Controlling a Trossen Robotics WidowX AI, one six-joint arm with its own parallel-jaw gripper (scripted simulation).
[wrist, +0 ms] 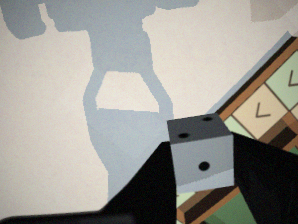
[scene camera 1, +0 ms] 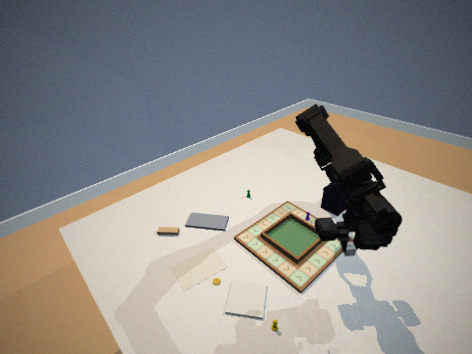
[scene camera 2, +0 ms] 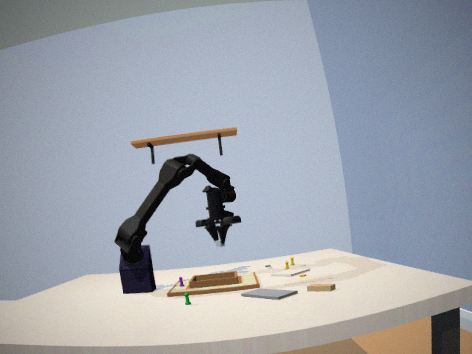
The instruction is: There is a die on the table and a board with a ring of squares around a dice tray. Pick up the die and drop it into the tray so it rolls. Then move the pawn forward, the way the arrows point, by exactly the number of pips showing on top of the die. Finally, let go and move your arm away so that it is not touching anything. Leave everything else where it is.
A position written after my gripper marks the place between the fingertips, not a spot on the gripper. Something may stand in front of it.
Note:
My gripper (scene camera 1: 349,250) holds a grey die (wrist: 202,146). Further things: a green dice tray (scene camera 1: 296,238).
My gripper also shows in the wrist view (wrist: 197,145) and in scene camera 2 (scene camera 2: 220,243).

